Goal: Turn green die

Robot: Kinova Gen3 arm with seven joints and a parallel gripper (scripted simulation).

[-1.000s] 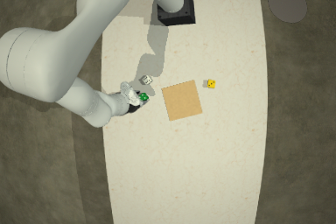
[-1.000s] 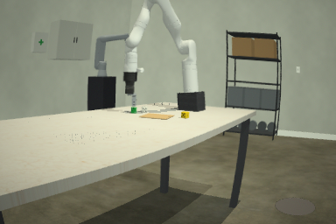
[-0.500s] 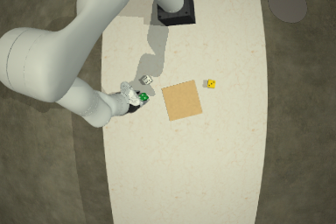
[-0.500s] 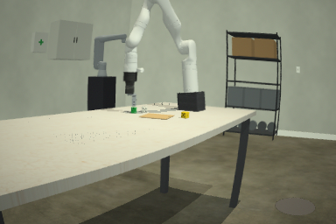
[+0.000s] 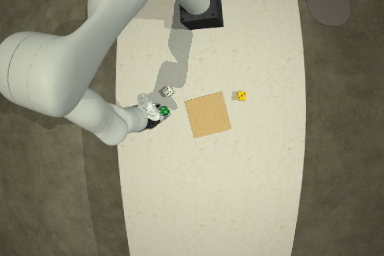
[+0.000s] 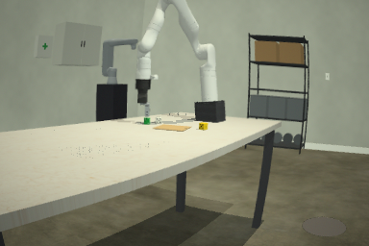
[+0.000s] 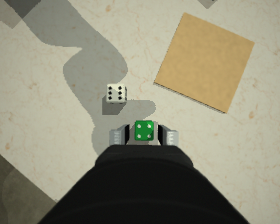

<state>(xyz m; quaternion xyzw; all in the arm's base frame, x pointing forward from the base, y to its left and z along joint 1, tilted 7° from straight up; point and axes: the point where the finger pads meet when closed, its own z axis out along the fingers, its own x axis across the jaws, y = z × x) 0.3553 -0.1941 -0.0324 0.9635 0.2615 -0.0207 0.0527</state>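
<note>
My hand is 4 cm above the green die. Also, from my hand: white die (7 cm behind, 4 cm below, 3 cm to the left); yellow die (29 cm to the left, 4 cm below, 2 cm behind); tan mat (16 cm to the left, 5 cm below, 3 cm ahead).
</note>
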